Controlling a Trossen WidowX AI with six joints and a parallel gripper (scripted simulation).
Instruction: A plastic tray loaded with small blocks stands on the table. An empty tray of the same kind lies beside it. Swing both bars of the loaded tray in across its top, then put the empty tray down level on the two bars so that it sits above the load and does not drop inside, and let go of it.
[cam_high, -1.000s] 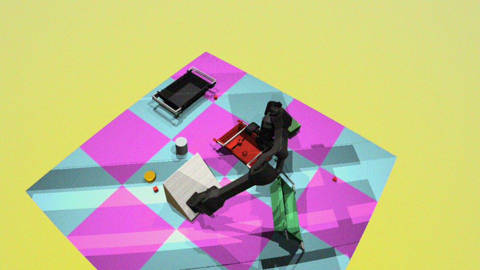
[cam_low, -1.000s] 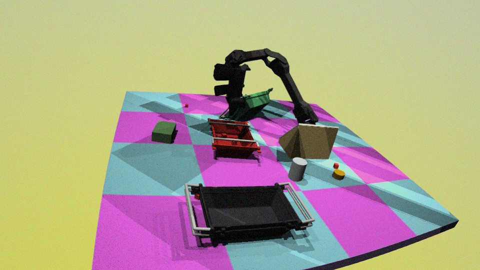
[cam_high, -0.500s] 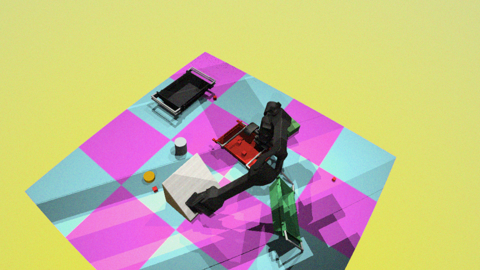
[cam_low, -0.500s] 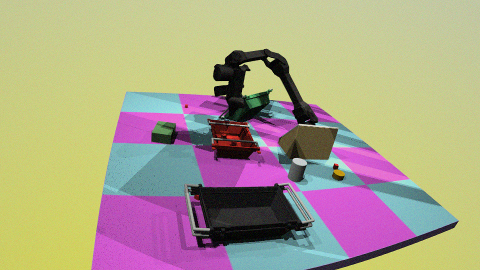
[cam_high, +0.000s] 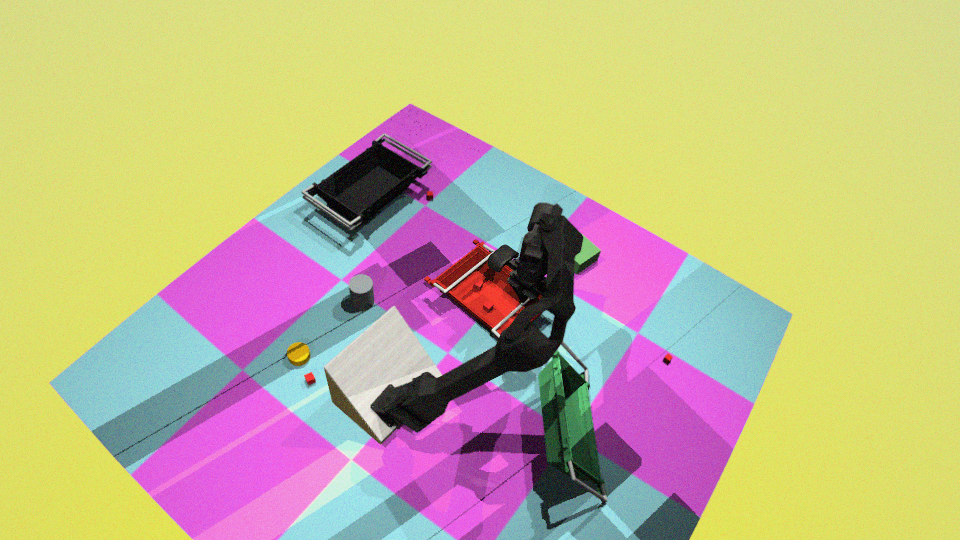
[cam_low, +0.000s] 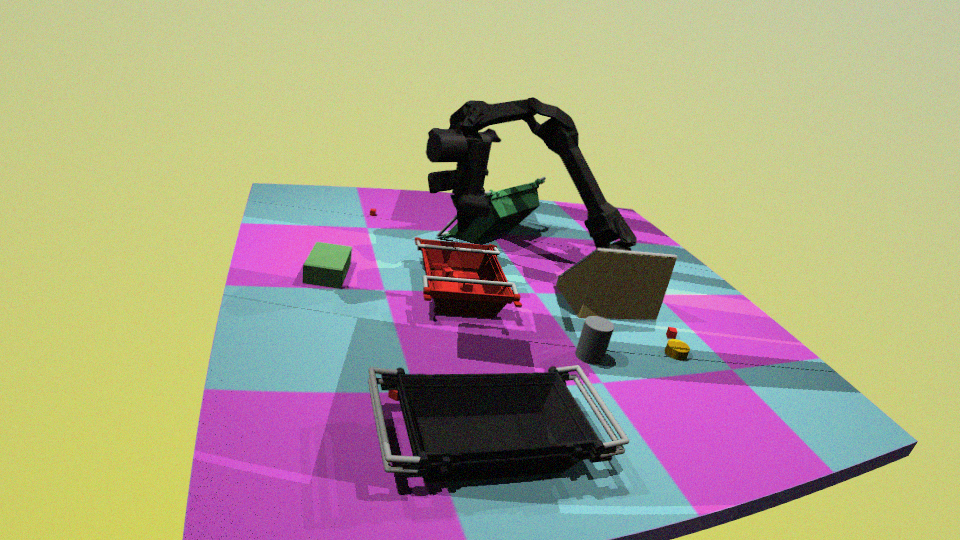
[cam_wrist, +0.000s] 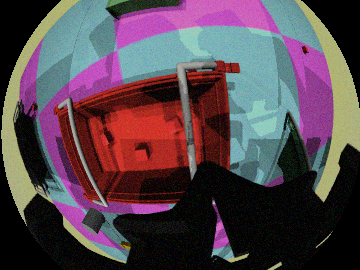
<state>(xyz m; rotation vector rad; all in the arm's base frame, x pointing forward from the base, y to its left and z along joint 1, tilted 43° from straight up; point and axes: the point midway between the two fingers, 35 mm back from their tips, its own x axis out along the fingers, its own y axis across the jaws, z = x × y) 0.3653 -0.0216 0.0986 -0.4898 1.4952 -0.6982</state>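
Now: gripper tip 250 mm to the left of the green tray, 160 mm past it and 30 mm above it. The rest, counted from my gripper tip: green block: 280 mm ahead, 80 mm below, 10 mm to the left; then grey cylinder: 320 mm to the left, 170 mm behind, 60 mm below; then yellow disc: 380 mm behind, 340 mm to the left, 90 mm below.
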